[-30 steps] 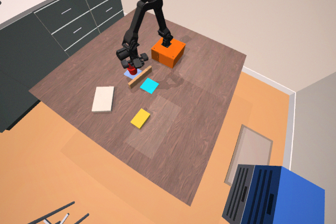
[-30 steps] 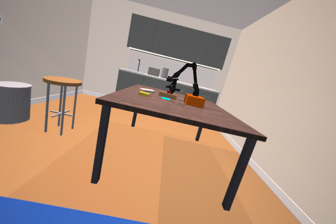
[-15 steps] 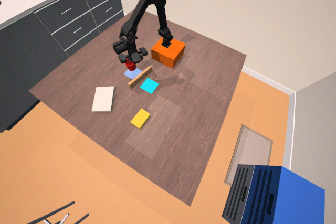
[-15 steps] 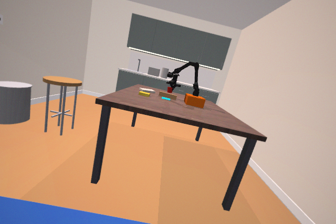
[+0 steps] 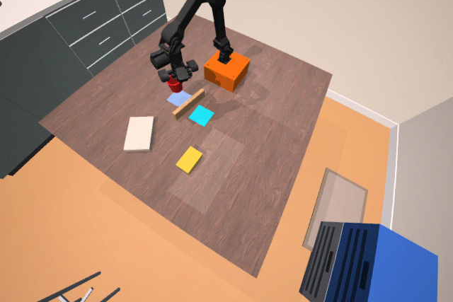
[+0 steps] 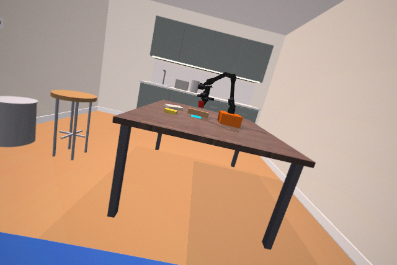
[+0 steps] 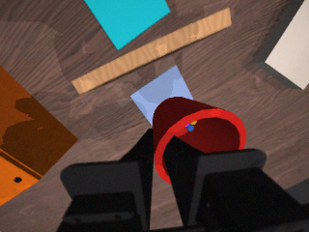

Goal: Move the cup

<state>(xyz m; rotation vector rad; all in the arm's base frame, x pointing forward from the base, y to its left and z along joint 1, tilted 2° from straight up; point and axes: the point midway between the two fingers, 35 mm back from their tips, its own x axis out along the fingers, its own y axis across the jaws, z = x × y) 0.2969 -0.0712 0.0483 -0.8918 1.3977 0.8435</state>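
Now: gripper tip 40 mm short of the cyan pad, 160 mm to the right of it and 120 mm above it. Round my gripper tip: wooden bar (30 mm ahead, 70 mm to the left, 100 mm below); then red cup (30 mm ahead, 20 mm to the right); then lavender pad (30 mm ahead, 10 mm to the right, 120 mm below).
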